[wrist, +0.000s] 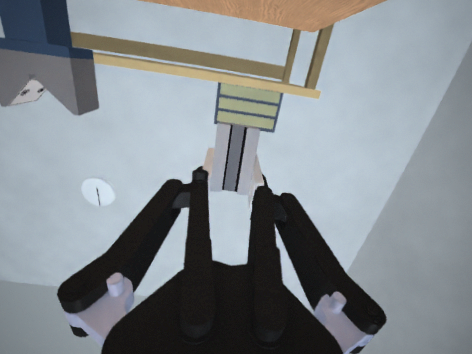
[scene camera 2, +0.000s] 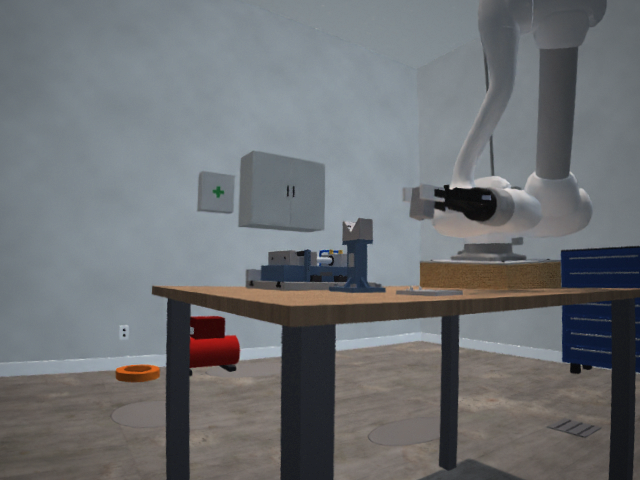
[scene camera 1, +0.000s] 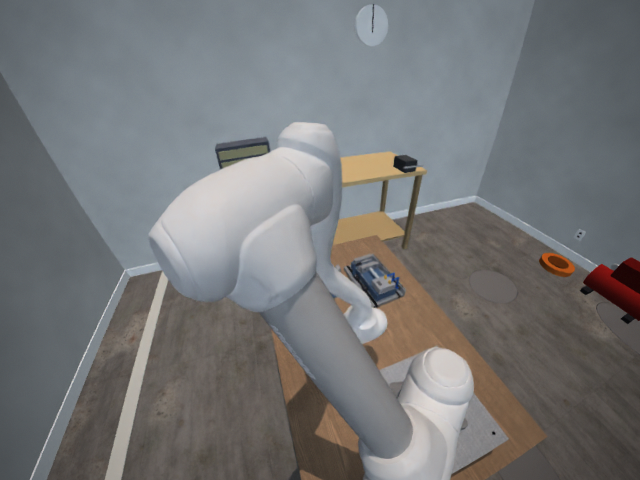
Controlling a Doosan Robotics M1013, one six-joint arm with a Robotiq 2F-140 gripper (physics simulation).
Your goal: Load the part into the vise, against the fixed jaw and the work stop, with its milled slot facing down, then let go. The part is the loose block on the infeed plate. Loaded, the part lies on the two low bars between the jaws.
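Where they show: gripper, between the fingertips: (wrist: 231, 162) (scene camera 2: 412, 192); arm's base, origin of its link: (scene camera 2: 487, 260).
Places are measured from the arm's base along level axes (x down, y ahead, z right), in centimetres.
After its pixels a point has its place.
Note:
The part (scene camera 2: 421, 208) {z -34.7, x -7.3, y 57.7 cm} (wrist: 220, 160) {z -31.9, x -8.5, y 54.8 cm}, a light grey block, is held in the air above the table, clear of the infeed plate (scene camera 2: 434, 292) {z -39.8, x 8.5, y 59.2 cm}. My gripper (scene camera 2: 422, 197) {z -33.6, x -10.4, y 59.0 cm} (wrist: 231, 162) {z -33.6, x -10.4, y 59.0 cm} is shut on it and points roughly horizontally. The wrist view is upside down and shows the dark milled slot on a face turned towards the camera; its exact tilt is hard to tell. The vise (scene camera 1: 382, 298) {z 5.2, x 6.4, y 48.4 cm} (scene camera 2: 284, 272) {z -3.2, x 5.0, y 73.2 cm}, blue and grey, stands on the table, left of the gripper in scene camera 2. Its jaws, bars and work stop are not clearly told apart. The arm hides gripper and part in scene camera 1.
A blue stand (scene camera 2: 357, 263) {z -17.7, x 2.9, y 61.7 cm} with a grey V-block (scene camera 2: 364, 230) {z -19.4, x -4.3, y 61.0 cm} (wrist: 85, 82) {z -19.3, x -4.3, y 60.4 cm} on top rises between vise and gripper in scene camera 2. The wooden table (scene camera 1: 413, 330) {z 12.9, x 9.1, y 30.4 cm} (scene camera 2: 232, 299) {z -36.8, x 9.4, y 94.2 cm} carries these. A wooden bench (scene camera 1: 369, 167) (wrist: 200, 70) stands by the wall.

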